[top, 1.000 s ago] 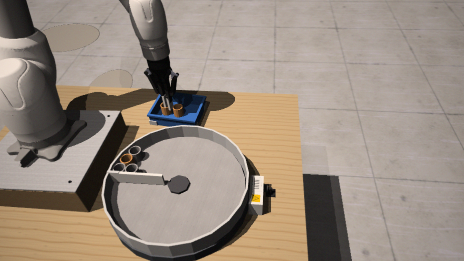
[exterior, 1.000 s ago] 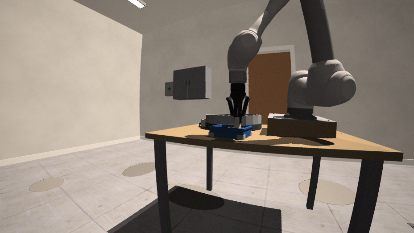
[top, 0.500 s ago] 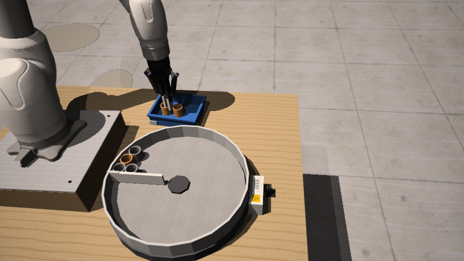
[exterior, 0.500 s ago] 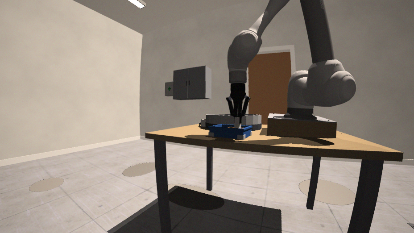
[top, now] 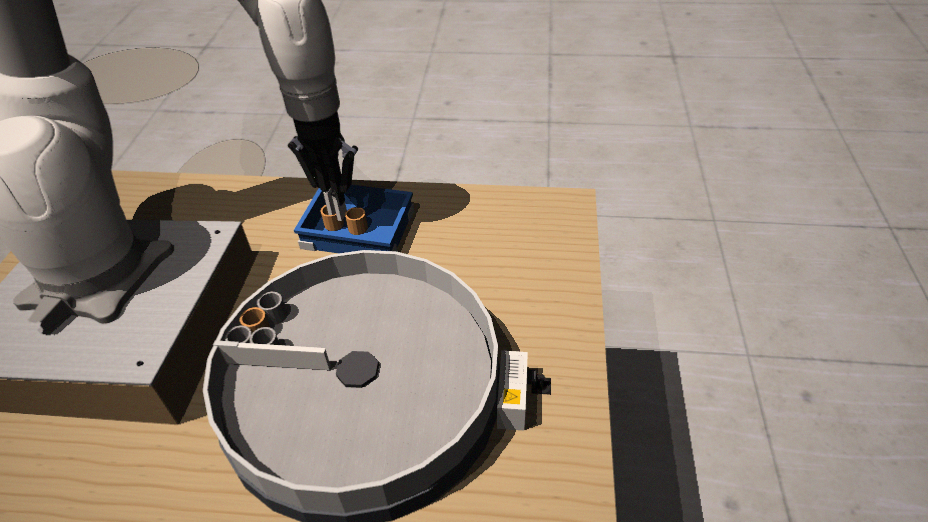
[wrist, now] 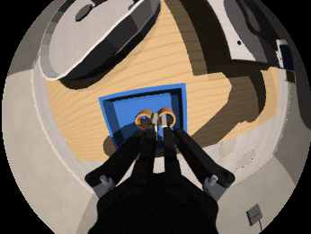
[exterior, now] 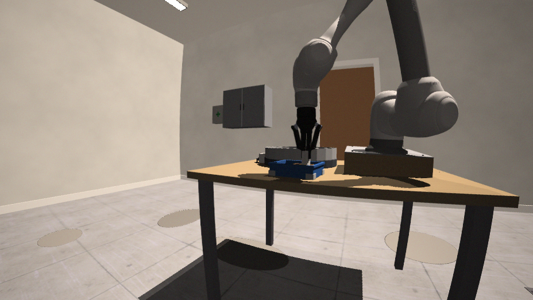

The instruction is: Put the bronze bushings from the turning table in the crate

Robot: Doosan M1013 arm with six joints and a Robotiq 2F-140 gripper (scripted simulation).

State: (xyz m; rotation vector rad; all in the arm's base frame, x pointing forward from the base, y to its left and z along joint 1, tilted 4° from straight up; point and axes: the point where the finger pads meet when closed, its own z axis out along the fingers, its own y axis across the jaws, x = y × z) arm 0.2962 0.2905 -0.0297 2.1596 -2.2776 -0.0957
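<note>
Right now my hand is 40 mm short of the blue crate and 40 mm above it. Also, from my hand: round grey turning table (350 mm to the right, 170 mm ahead, 10 mm below).
</note>
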